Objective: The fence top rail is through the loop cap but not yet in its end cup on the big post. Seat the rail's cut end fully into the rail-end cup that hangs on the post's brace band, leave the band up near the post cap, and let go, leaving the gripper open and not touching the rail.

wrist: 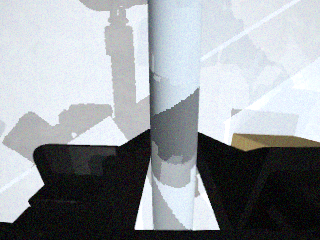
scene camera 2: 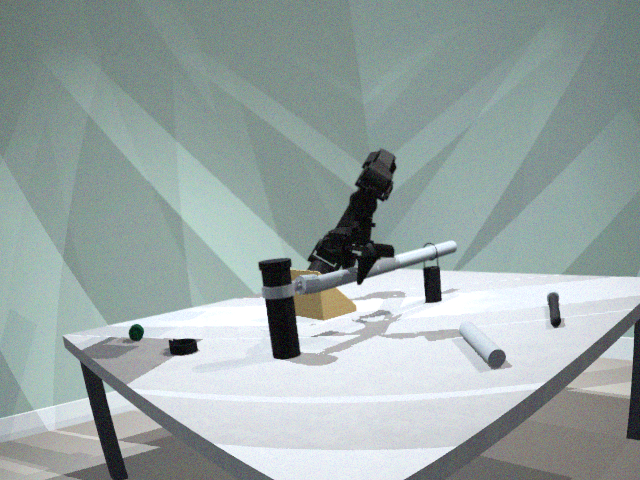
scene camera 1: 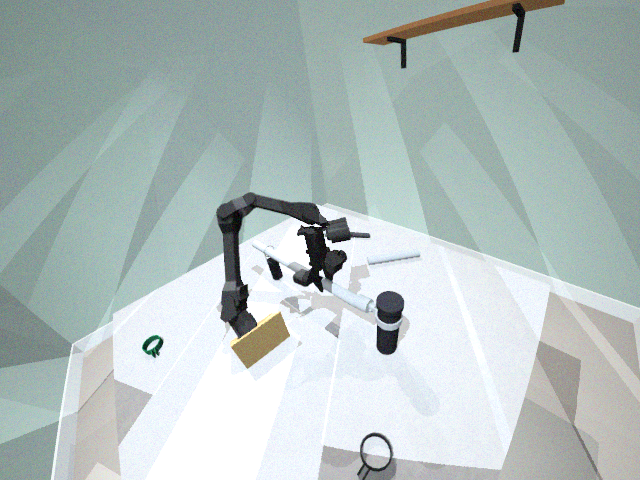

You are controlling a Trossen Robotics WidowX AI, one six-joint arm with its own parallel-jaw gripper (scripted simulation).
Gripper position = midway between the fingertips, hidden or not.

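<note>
You'd find my gripper in scene camera 2 point(scene camera 2: 353, 283), in scene camera 1 point(scene camera 1: 326, 289) and in the wrist view point(wrist: 170, 133). There's a pale grey top rail in scene camera 2 point(scene camera 2: 387, 265), and that rail is in scene camera 1 too point(scene camera 1: 278, 257). A grey tube is there in scene camera 2 point(scene camera 2: 490, 352), but the tube is out of frame in the wrist view. And a big dark post shows in scene camera 2 point(scene camera 2: 281, 316) as well as in scene camera 1 point(scene camera 1: 390, 305).
</note>
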